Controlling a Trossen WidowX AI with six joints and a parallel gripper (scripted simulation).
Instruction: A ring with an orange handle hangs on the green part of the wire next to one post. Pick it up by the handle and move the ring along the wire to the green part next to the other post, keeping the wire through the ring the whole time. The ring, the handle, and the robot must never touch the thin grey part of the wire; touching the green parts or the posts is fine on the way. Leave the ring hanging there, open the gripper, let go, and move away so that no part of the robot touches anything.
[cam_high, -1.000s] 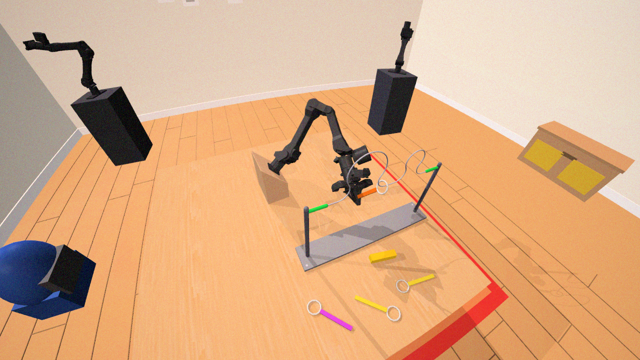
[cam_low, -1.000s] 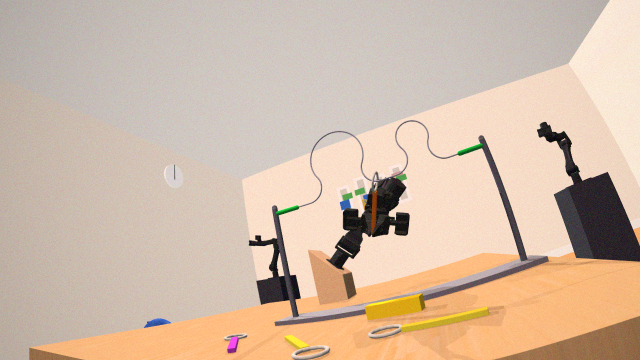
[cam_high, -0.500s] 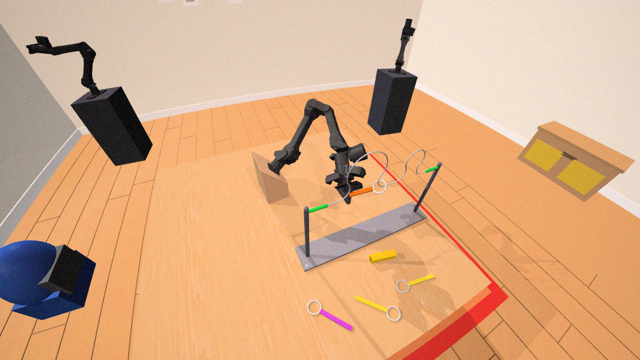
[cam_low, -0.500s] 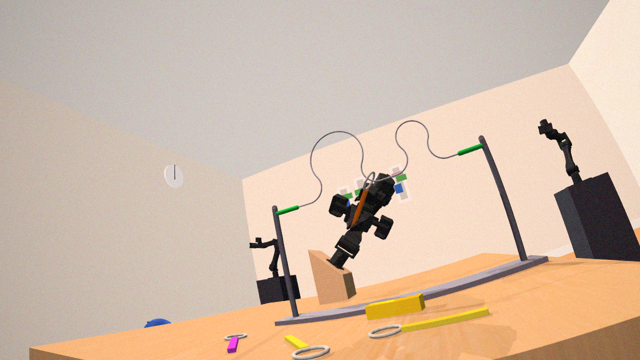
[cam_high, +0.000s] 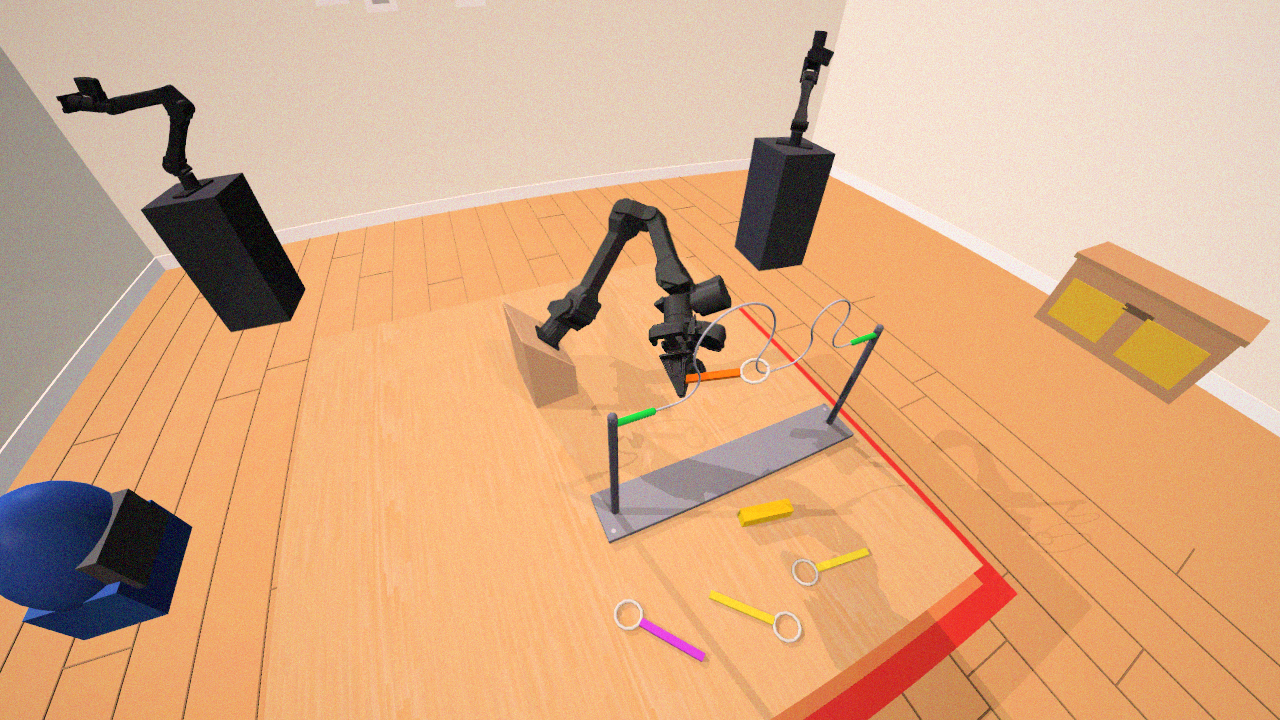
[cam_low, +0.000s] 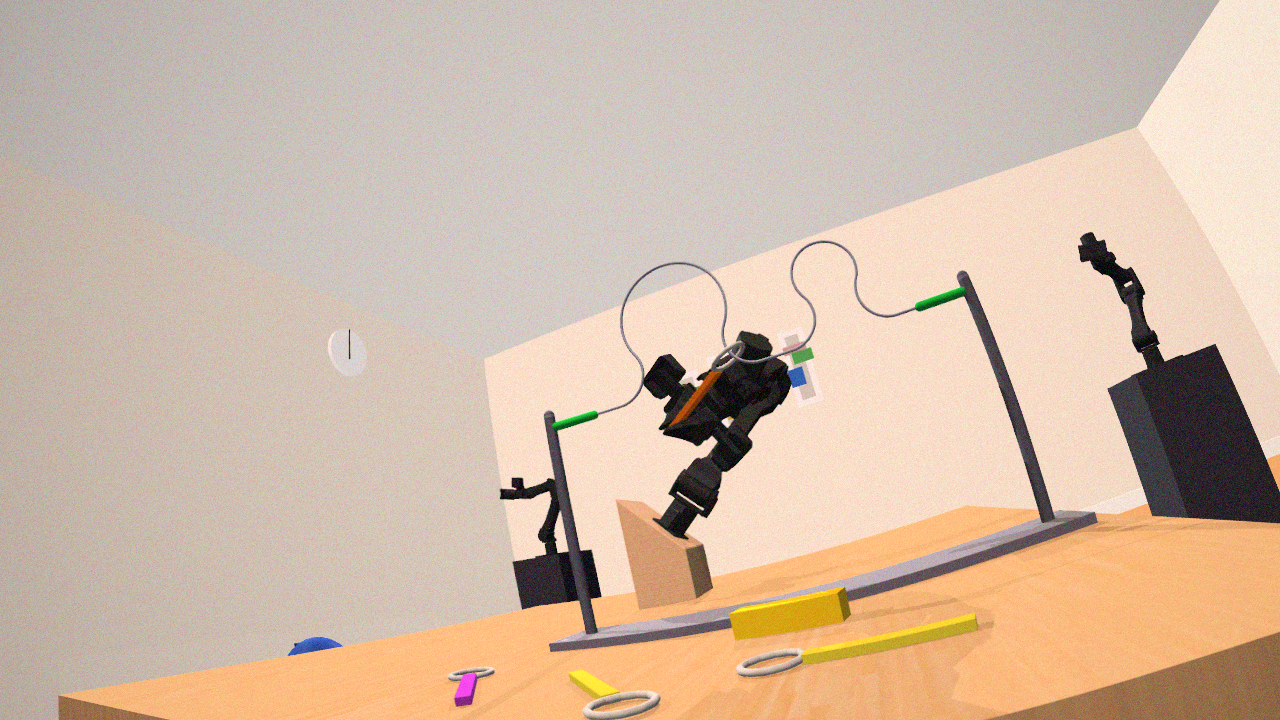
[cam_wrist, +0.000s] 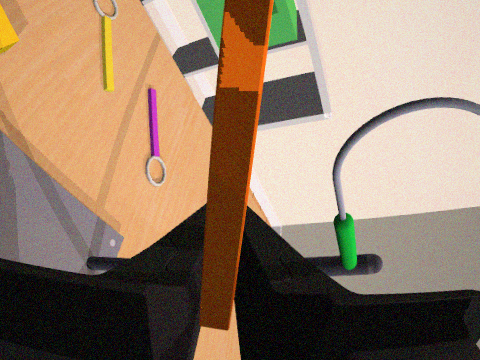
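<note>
Now: the orange-handled ring 10 mm ahead of my gripper tip, 80 mm to the left of it and 40 mm above it. Round my gripper tip: yellow block 150 mm ahead, 150 mm to the left, 250 mm below; magenta-handled ring 280 mm ahead, 140 mm to the right, 260 mm below; yellow-handled ring 290 mm ahead, 210 mm to the left, 260 mm below.
</note>
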